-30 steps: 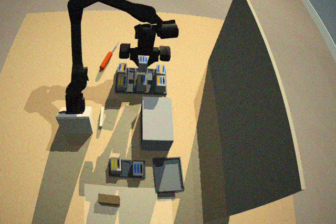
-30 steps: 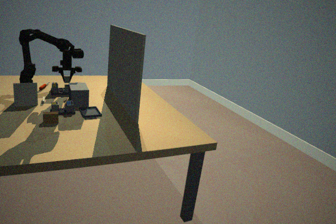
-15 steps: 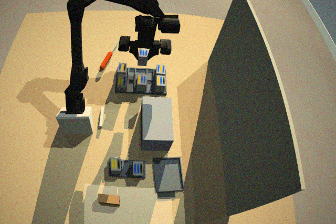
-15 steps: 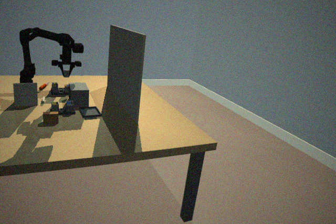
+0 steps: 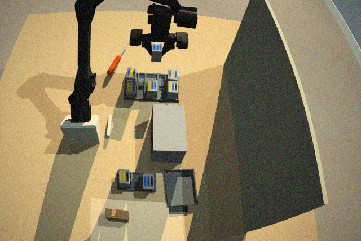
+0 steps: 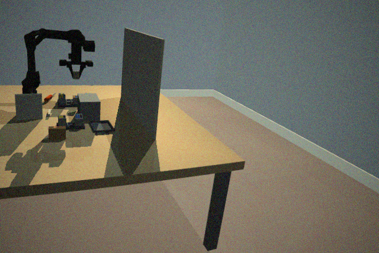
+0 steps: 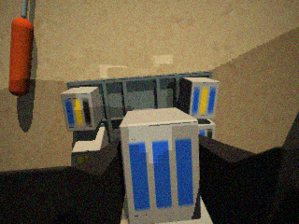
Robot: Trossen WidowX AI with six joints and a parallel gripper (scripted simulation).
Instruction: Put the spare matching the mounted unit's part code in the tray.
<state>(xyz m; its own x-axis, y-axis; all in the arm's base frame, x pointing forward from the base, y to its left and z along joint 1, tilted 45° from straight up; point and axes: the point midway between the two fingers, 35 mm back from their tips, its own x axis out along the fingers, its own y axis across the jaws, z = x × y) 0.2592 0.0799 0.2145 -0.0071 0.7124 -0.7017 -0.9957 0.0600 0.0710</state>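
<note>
The dark tray is 42 cm to the right of my gripper tip, 15 cm below it and 6 cm ahead of it. Round my gripper tip: grey mounted unit (24 cm to the right, 10 cm below, 3 cm ahead); then dark holder (39 cm to the right, 14 cm below, 9 cm behind); then tall grey panel (28 cm ahead, 27 cm to the right, 8 cm above).
</note>
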